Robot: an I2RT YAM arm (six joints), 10 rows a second.
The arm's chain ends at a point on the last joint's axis. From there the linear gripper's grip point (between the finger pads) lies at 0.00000 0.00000 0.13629 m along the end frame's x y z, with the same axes.
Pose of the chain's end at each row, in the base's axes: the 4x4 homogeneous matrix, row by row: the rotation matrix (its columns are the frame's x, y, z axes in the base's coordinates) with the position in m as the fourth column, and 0 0 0 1 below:
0.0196 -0.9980 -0.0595 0.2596; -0.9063 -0.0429 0.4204 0.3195; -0.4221 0.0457 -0.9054 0.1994; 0 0 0 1
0.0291 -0.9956 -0.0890 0.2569; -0.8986 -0.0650 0.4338 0.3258; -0.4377 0.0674 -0.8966 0.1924; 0 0 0 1
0.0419 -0.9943 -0.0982 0.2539; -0.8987 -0.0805 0.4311 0.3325; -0.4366 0.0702 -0.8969 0.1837; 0 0 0 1
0.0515 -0.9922 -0.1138 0.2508; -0.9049 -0.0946 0.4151 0.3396; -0.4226 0.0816 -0.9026 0.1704; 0 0 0 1
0.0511 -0.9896 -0.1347 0.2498; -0.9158 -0.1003 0.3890 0.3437; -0.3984 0.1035 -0.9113 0.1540; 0 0 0 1
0.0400 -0.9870 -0.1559 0.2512; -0.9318 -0.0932 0.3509 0.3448; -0.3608 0.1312 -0.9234 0.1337; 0 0 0 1
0.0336 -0.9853 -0.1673 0.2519; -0.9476 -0.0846 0.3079 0.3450; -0.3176 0.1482 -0.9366 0.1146; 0 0 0 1
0.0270 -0.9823 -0.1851 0.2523; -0.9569 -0.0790 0.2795 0.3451; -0.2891 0.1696 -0.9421 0.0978; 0 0 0 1
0.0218 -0.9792 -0.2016 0.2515; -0.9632 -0.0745 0.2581 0.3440; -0.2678 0.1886 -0.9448 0.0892; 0 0 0 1
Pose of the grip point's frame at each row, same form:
0.0196 -0.9980 -0.0595 0.2515; -0.9063 -0.0429 0.4204 0.3768; -0.4221 0.0457 -0.9054 0.0760; 0 0 0 1
0.0291 -0.9956 -0.0890 0.2448; -0.8986 -0.0650 0.4338 0.3849; -0.4377 0.0674 -0.8966 0.0702; 0 0 0 1
0.0419 -0.9943 -0.0982 0.2405; -0.8987 -0.0805 0.4311 0.3913; -0.4366 0.0702 -0.8969 0.0615; 0 0 0 1
0.0515 -0.9922 -0.1138 0.2353; -0.9049 -0.0946 0.4151 0.3962; -0.4226 0.0816 -0.9026 0.0474; 0 0 0 1
0.0511 -0.9896 -0.1347 0.2314; -0.9158 -0.1003 0.3890 0.3967; -0.3984 0.1035 -0.9113 0.0298; 0 0 0 1
0.0400 -0.9870 -0.1559 0.2300; -0.9318 -0.0932 0.3509 0.3926; -0.3608 0.1312 -0.9234 0.0078; 0 0 0 1
0.0336 -0.9853 -0.1673 0.2291; -0.9476 -0.0846 0.3079 0.3870; -0.3176 0.1482 -0.9366 -0.0130; 0 0 0 1
0.0270 -0.9823 -0.1851 0.2271; -0.9569 -0.0790 0.2795 0.3832; -0.2891 0.1696 -0.9421 -0.0306; 0 0 0 1
0.0218 -0.9792 -0.2016 0.2240; -0.9632 -0.0745 0.2581 0.3792; -0.2678 0.1886 -0.9448 -0.0396; 0 0 0 1

